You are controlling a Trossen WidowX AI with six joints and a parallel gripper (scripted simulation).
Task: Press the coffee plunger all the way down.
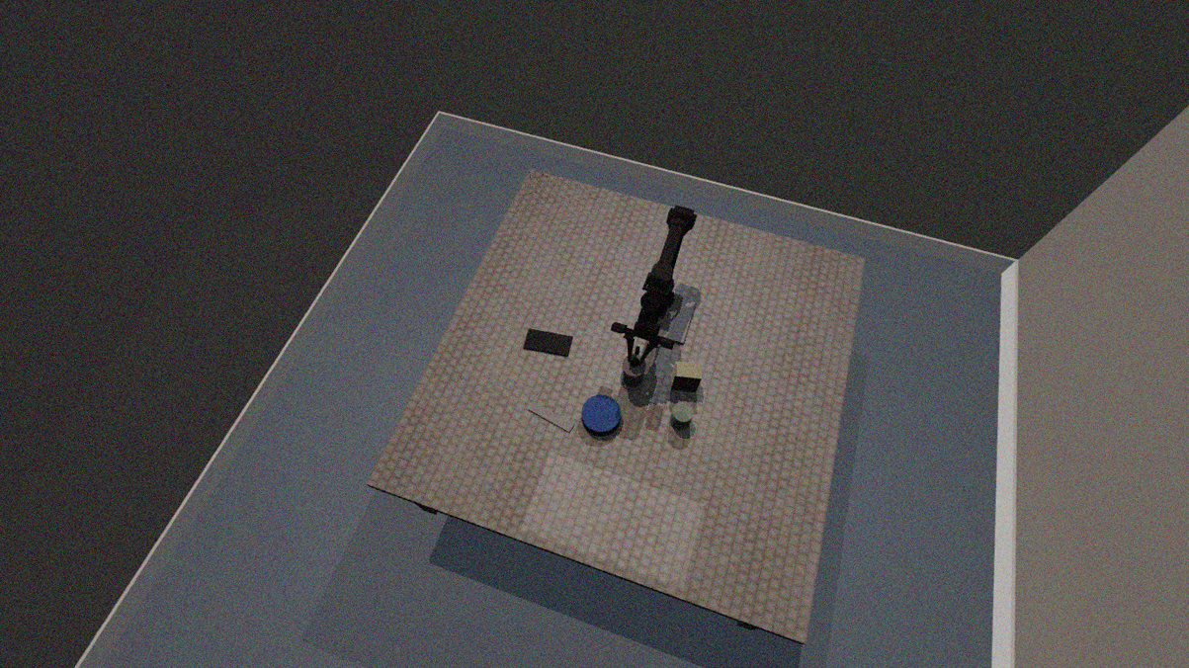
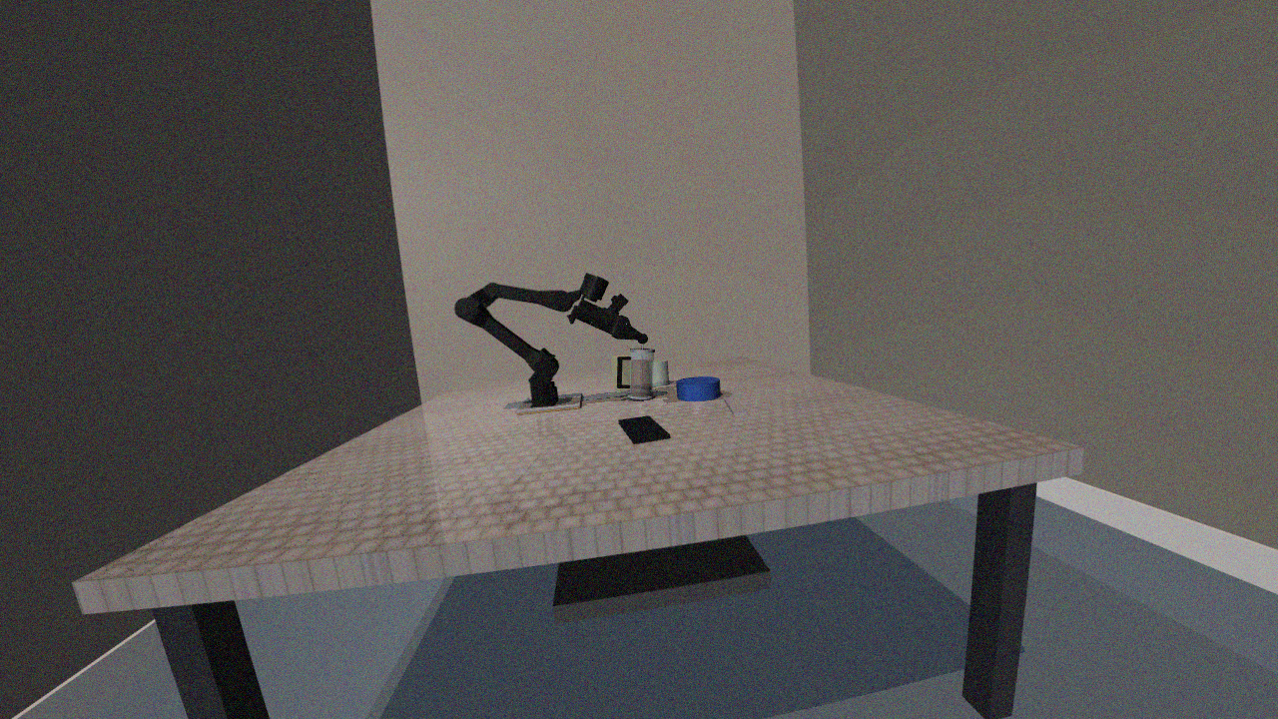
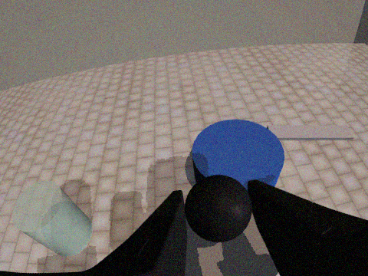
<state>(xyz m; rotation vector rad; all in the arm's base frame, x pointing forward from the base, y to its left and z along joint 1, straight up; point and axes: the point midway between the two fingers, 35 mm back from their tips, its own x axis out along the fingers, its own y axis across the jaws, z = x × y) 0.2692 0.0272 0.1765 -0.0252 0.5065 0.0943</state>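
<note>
Right now my gripper tip is 8 cm above the coffee press, 3 cm past it and 1 cm to the left of it. From my gripper tip the other things lie so: blue round tin: 15 cm below, 14 cm ahead, 4 cm to the right.
</note>
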